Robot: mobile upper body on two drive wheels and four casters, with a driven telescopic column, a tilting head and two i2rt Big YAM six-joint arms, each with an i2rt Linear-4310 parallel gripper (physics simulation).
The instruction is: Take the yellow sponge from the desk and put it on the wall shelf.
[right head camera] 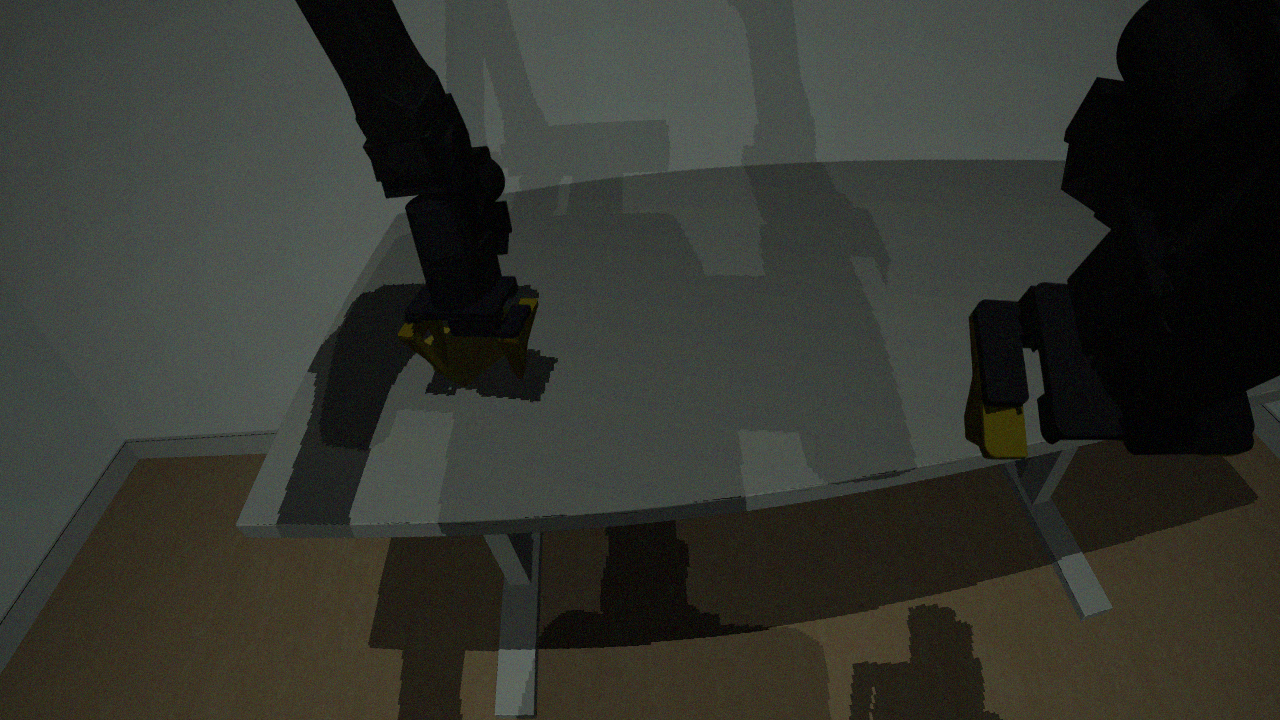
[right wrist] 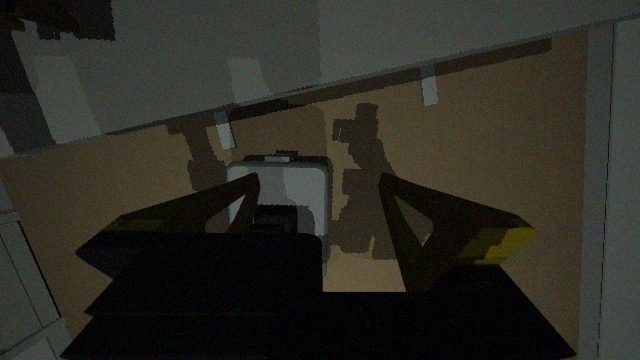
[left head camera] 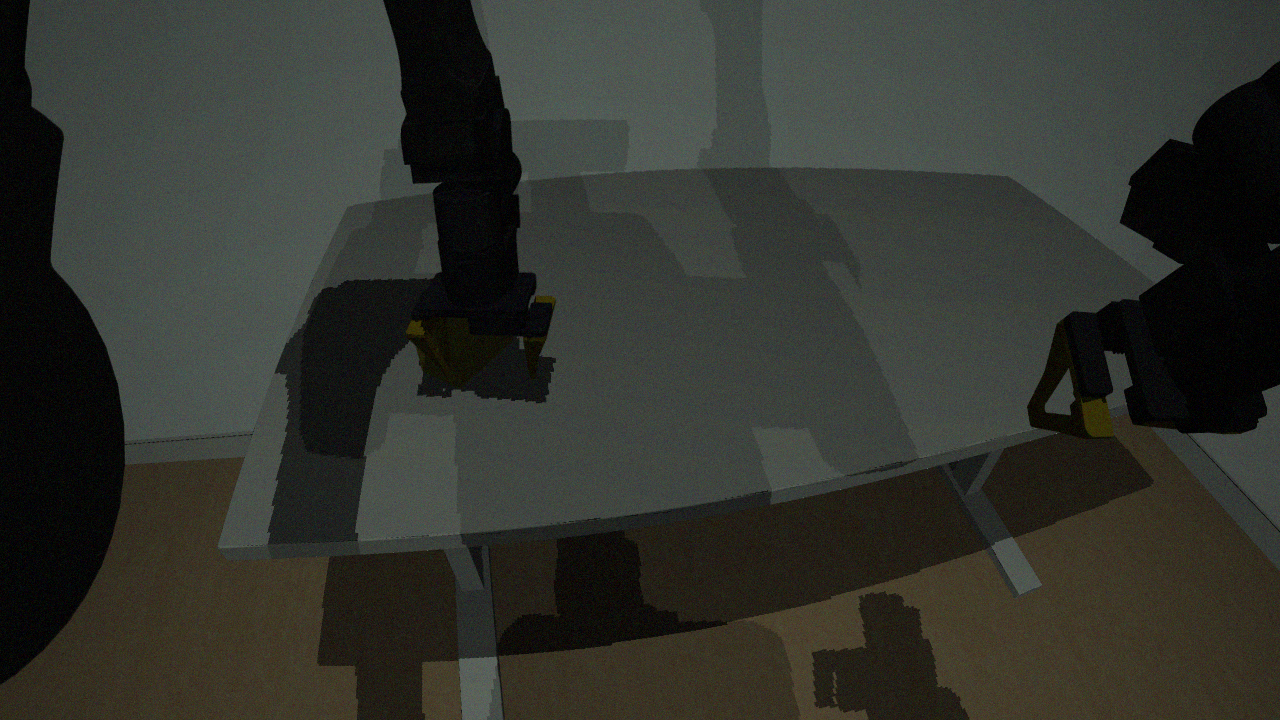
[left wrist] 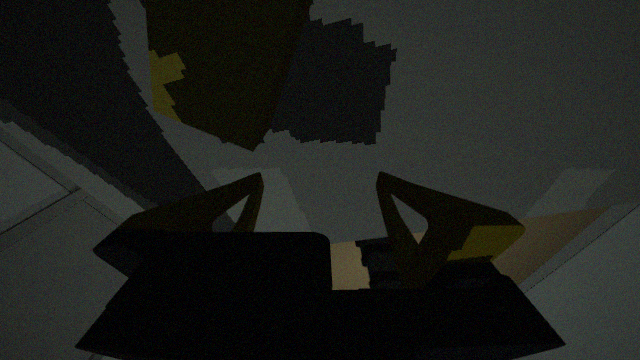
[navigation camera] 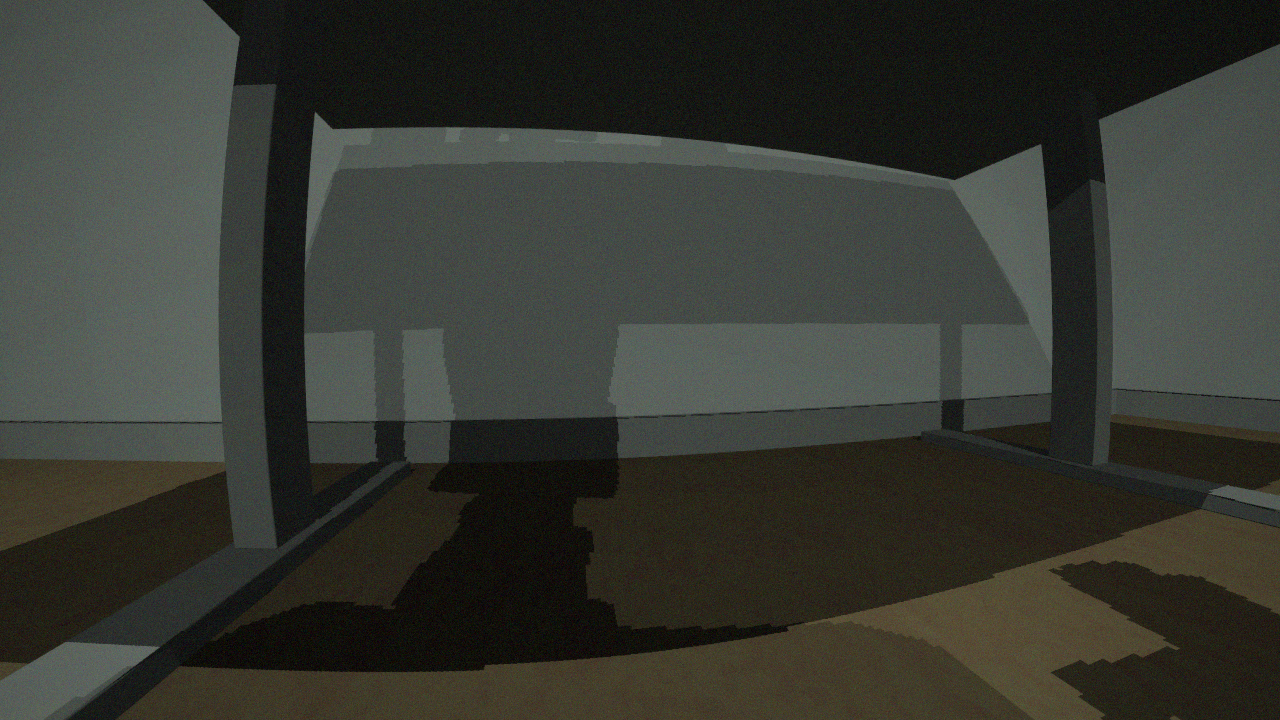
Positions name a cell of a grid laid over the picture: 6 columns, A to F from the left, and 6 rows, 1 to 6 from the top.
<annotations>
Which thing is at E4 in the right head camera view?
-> My right gripper.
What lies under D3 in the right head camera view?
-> A grey desk.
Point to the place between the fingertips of my left gripper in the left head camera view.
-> At C4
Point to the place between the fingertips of my right gripper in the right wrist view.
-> C3
</annotations>
